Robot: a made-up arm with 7 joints.
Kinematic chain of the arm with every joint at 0, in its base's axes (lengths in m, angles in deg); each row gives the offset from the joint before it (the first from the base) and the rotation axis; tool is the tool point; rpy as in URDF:
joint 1: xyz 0.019 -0.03 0.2 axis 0 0.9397 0.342
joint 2: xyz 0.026 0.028 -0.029 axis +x
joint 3: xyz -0.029 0 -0.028 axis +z
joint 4: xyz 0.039 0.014 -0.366 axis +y
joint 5: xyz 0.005 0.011 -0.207 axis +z
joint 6: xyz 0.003 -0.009 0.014 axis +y
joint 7: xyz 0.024 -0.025 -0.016 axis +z
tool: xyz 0.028 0.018 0.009 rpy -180 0 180
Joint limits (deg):
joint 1: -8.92..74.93
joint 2: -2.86..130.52
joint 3: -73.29..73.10
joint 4: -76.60..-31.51
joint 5: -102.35..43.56
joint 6: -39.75..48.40
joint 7: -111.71..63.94
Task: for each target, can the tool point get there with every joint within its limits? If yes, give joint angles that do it. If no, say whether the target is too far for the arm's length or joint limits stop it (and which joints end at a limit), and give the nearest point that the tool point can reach.
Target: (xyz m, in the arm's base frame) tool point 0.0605 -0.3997 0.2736
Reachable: no: joint limits stop it (at a limit: joint 1, joint 2, joint 3, joint 4) | nearest point -0.2472 -0.3113 -0.0307 | short by 0.442 m
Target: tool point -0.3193 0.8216 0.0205
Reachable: no: too far | nearest point -0.2263 0.5787 0.0667 | short by 0.264 m
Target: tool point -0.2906 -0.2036 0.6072
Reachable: no: joint limits stop it (at a limit: joint 1, joint 2, joint 3, joint 4, joint 5) | nearest point -0.0043 0.1162 0.6111 | short by 0.429 m
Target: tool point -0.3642 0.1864 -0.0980
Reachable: yes | joints 68.22 43.72 -22.92 -58.26 -22.91 -23.24 -18.92
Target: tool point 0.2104 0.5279 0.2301
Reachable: yes | joints 7.25 95.56 9.62 -49.96 -69.27 35.66 32.83
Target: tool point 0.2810 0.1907 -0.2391
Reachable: yes | joints 0.35 31.40 -9.67 -62.53 16.37 36.87 -47.05
